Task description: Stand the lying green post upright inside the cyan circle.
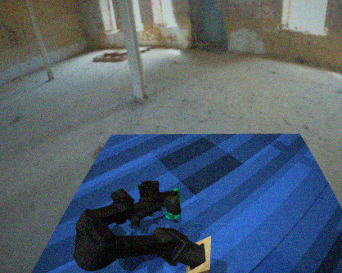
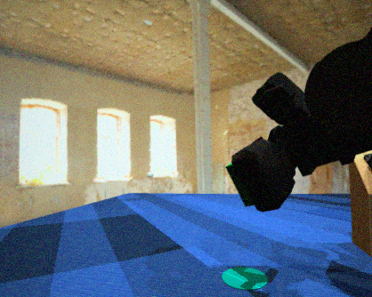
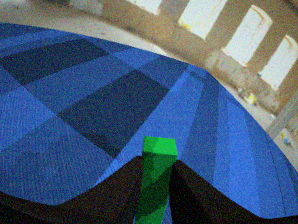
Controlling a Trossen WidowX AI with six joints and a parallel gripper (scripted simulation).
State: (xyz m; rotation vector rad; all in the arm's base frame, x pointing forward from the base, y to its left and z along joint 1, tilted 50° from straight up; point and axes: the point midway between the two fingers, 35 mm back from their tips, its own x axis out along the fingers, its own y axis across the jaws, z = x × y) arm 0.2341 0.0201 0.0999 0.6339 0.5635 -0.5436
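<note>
Right now the cyan circle is 140 mm below my gripper tip and 30 mm to the left of it. Also, from my gripper tip: green post (20 mm below, 10 mm behind).
</note>
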